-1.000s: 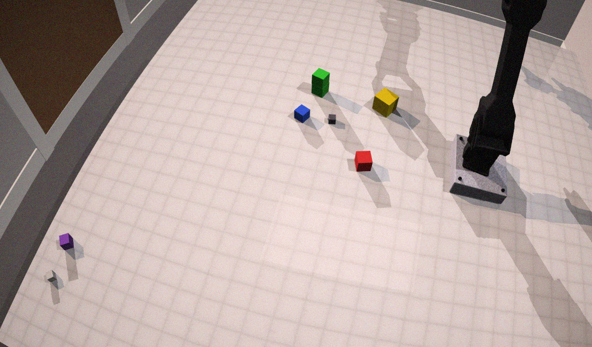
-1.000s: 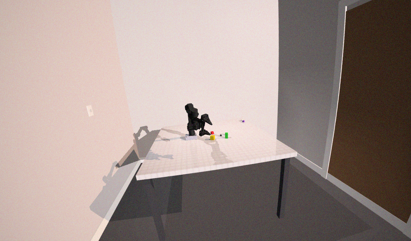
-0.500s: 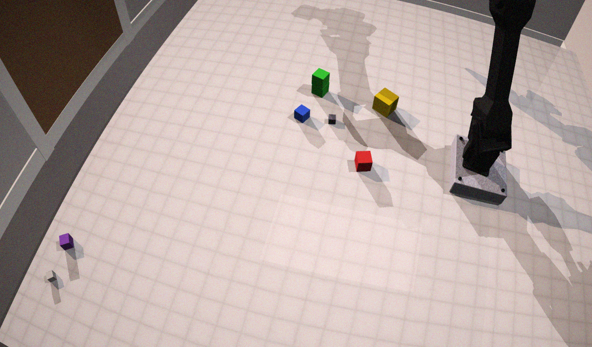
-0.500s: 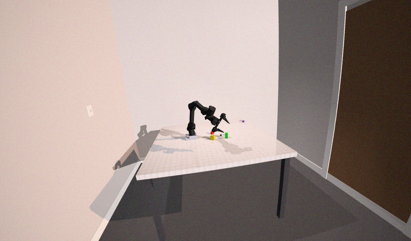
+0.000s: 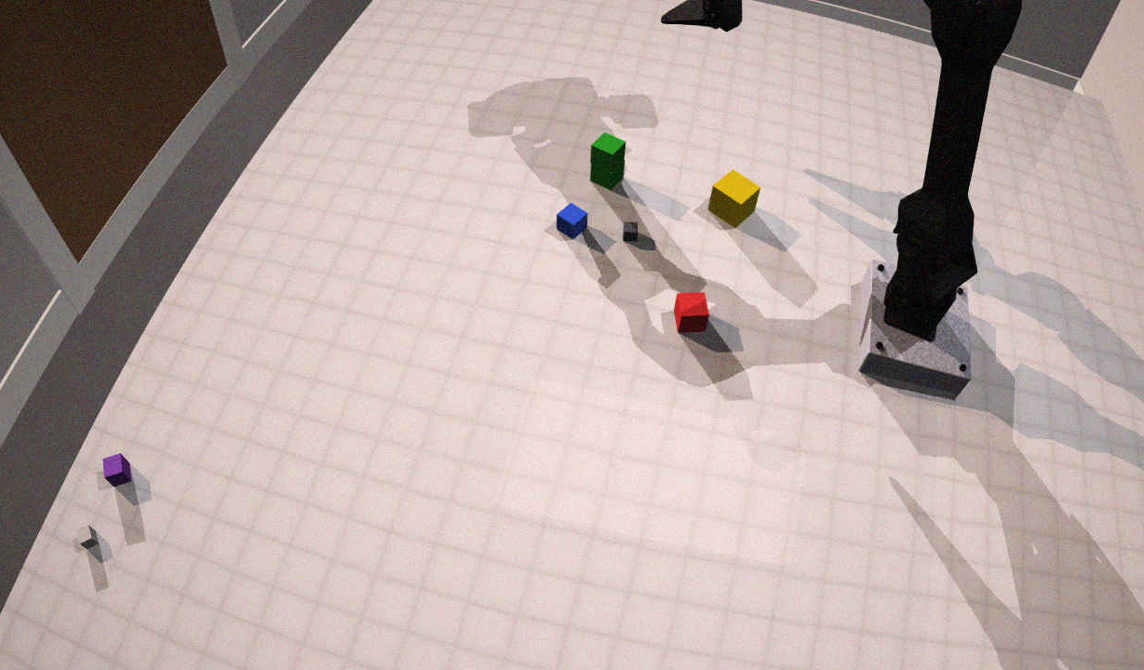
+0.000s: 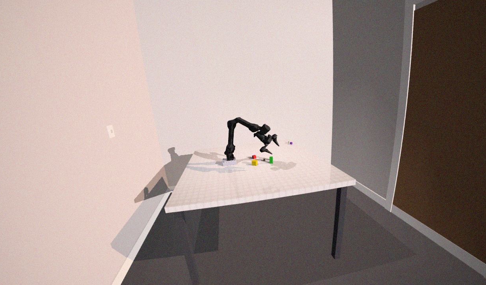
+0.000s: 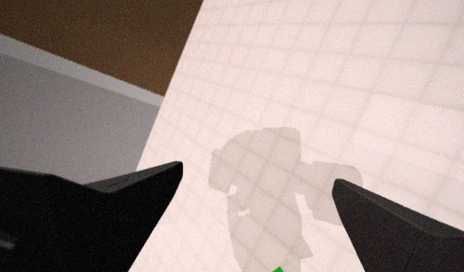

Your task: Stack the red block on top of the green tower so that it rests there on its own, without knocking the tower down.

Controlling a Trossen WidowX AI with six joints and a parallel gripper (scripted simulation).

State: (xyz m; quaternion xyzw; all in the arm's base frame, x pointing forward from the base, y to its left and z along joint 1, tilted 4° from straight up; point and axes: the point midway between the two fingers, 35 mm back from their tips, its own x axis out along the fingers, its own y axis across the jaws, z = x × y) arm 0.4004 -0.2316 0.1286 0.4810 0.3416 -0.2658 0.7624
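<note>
The red block lies 18 cm behind my gripper tip, 32 cm to the left of it and 15 cm below it. From my gripper tip the other things lie so: blue block: 2 cm behind, 24 cm to the left, 16 cm below; yellow block: 18 cm behind, 14 cm to the left, 15 cm below; small dark cube: 8 cm behind, 23 cm to the left, 16 cm below.
</note>
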